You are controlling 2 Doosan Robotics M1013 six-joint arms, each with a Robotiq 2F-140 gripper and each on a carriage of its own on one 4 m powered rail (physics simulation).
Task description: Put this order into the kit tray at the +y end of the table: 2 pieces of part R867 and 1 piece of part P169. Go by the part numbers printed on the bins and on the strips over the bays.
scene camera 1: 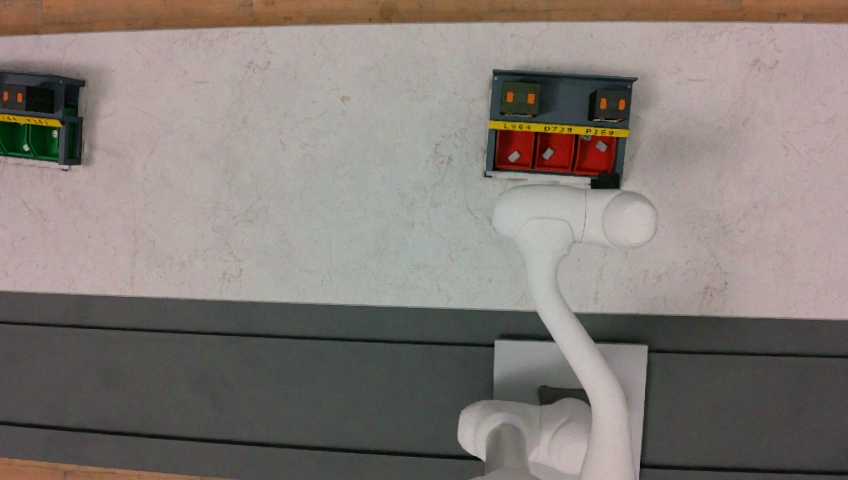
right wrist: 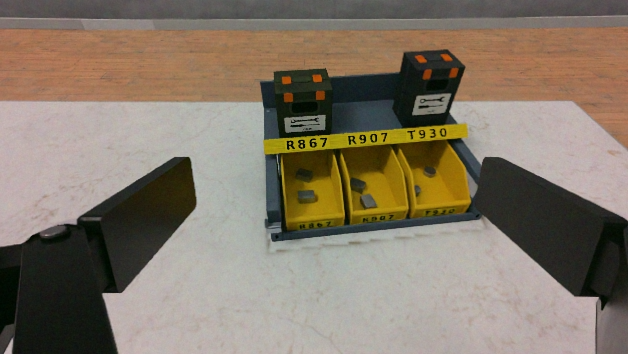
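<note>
In the right wrist view, the yellow R867 bin is the leftmost of three under the yellow strip. It holds two small grey blocks, one nearer the front and one behind. My right gripper is open and empty, its fingers wide apart at both sides of the picture, back from the bins. In scene camera 1, the red P169 bin is the rightmost of three and holds a pale piece and another partly under the strip. A black part of my left gripper shows at that bin's front; its fingers are hidden. The kit tray does not show.
Dark cases stand on the blue-grey racks. Bins R907 and T930 adjoin R867. Red bins L964 and D729 adjoin P169. A green-bin rack stands at the far left.
</note>
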